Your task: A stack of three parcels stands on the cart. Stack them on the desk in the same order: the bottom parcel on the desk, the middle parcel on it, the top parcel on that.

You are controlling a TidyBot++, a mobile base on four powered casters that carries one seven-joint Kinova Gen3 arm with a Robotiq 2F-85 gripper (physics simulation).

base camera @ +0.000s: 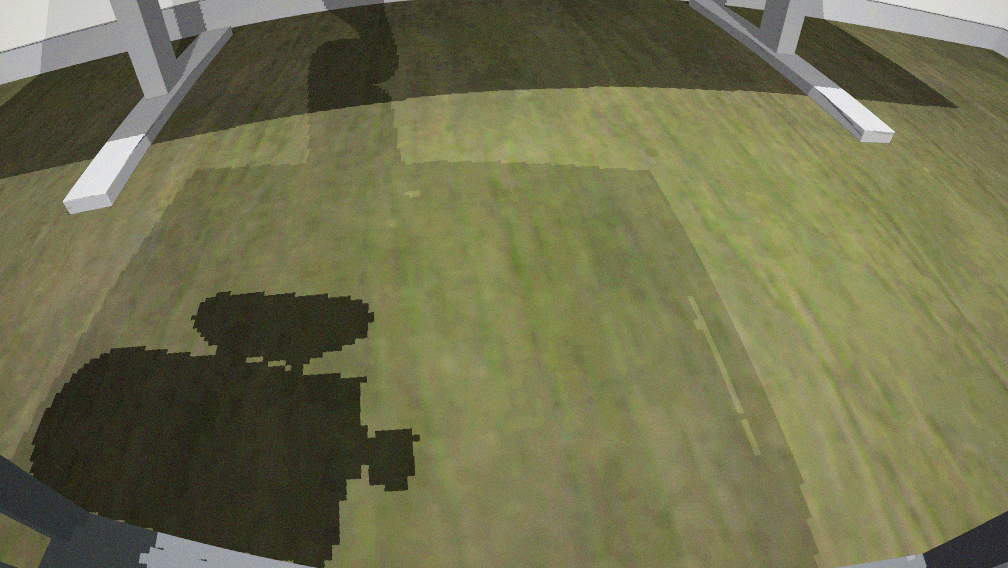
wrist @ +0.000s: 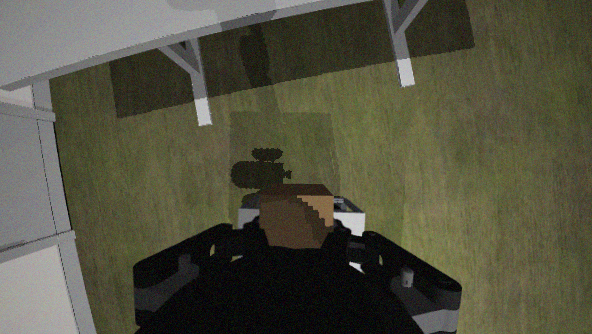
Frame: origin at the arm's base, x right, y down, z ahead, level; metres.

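Seen in the pictures: gripper, fingertip midpoint: (wrist: 297, 221).
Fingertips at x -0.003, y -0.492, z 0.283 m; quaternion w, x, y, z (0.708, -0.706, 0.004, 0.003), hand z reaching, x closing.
A point is followed by its place in that frame.
A brown box-shaped parcel (wrist: 290, 212) @(x -0.007, y -0.543, z 0.307 m) is held between the fingers of my gripper (wrist: 297, 221) @(x -0.003, y -0.492, z 0.283 m), in the lower middle of the wrist view, with part of its side lit. My gripper is shut on it. Which parcel of the stack it is, I cannot tell. The pale desk (wrist: 110, 35) @(x -0.417, y -0.324, z 0.601 m) fills the upper left of the wrist view, beyond the held parcel and apart from it. In the base view the desk's left foot (base camera: 112, 169) and right foot (base camera: 857, 116) stand on the floor ahead. The cart does not show in either current view.
A pale grey panelled structure (wrist: 20, 165) @(x -1.684, y 0.207, z 0.277 m) stands along the left side of the wrist view, close to the desk's left end. The white top of my base (wrist: 354, 222) @(x 0.210, y 0.014, z 0.113 m) shows under the parcel. A pale wall base (base camera: 21, 63) @(x -1.407, y 0.354, z 1.189 m) runs behind the desk legs. Dark shadows lie on the green-brown floor (base camera: 529, 282) @(x 0.012, y 0.396, z 0.449 m).
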